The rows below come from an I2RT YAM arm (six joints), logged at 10 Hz.
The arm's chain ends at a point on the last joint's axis. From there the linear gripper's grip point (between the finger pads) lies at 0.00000 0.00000 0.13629 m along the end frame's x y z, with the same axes.
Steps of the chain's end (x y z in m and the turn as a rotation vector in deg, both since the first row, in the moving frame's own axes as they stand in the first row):
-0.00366 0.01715 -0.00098 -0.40 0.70 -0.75
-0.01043 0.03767 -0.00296 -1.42 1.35 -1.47
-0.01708 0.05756 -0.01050 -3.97 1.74 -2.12
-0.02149 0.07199 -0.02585 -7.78 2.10 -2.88
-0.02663 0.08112 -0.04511 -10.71 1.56 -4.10
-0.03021 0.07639 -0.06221 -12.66 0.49 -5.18
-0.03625 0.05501 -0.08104 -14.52 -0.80 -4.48
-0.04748 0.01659 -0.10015 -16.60 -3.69 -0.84
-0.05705 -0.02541 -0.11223 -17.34 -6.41 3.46
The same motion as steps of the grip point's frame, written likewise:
-0.00199 0.01809 -0.00099 -0.40 0.70 -0.75
-0.00718 0.04101 -0.00304 -1.42 1.35 -1.47
-0.01277 0.06692 -0.01089 -3.97 1.74 -2.12
-0.01605 0.09030 -0.02720 -7.78 2.10 -2.88
-0.02204 0.10629 -0.04753 -10.71 1.56 -4.10
-0.02770 0.10617 -0.06553 -12.66 0.49 -5.18
-0.03679 0.08922 -0.08540 -14.52 -0.80 -4.48
-0.05584 0.05556 -0.10611 -16.60 -3.69 -0.84
-0.07326 0.01464 -0.11926 -17.34 -6.41 3.46

